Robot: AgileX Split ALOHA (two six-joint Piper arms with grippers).
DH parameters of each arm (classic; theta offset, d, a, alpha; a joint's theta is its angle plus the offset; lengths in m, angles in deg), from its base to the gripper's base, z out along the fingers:
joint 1: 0 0.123 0 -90
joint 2: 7.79 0 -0.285 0
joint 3: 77.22 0 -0.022 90
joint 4: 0 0.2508 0 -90
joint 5: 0 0 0.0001 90
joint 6: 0 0.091 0 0
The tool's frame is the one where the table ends.
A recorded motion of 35 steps. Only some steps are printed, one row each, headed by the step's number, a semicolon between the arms.
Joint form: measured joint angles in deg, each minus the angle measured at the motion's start. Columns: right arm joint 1, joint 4, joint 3, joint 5, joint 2, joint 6; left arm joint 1, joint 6, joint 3, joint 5, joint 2, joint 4.
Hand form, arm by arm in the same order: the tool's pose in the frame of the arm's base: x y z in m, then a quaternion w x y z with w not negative. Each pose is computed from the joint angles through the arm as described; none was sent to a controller.
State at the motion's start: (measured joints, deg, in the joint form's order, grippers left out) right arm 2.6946 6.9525 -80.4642 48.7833 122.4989 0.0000; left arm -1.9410 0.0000 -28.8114 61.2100 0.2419 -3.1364
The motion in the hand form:
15: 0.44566 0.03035 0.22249 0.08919 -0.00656 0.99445 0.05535; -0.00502 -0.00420 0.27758 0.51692 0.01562 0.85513 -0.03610
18: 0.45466 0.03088 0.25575 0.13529 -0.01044 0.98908 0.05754; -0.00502 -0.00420 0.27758 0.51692 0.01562 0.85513 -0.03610
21: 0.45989 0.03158 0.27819 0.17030 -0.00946 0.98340 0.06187; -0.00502 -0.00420 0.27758 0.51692 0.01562 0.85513 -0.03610
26: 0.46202 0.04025 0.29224 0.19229 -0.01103 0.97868 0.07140; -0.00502 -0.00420 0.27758 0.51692 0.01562 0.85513 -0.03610
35: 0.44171 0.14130 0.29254 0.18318 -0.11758 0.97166 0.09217; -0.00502 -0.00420 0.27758 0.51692 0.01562 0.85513 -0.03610
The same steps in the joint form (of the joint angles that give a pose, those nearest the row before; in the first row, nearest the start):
15: 0.00 -0.55 -23.70 18.48 -1.01 0.00; 0.00 0.00 0.00 0.00 0.00 0.00
18: 0.00 -0.55 -30.31 20.08 -1.32 0.00; 0.00 0.00 0.00 0.00 0.00 0.00
21: 0.00 -0.26 -34.86 20.58 -1.38 0.33; 0.00 0.00 0.00 0.00 0.00 0.00
26: 0.93 0.41 -37.69 20.69 -1.38 1.13; 0.00 0.00 0.00 0.00 0.00 0.00
35: 13.71 0.33 -37.76 20.75 -1.38 1.42; 0.00 0.00 0.00 0.00 0.00 0.00

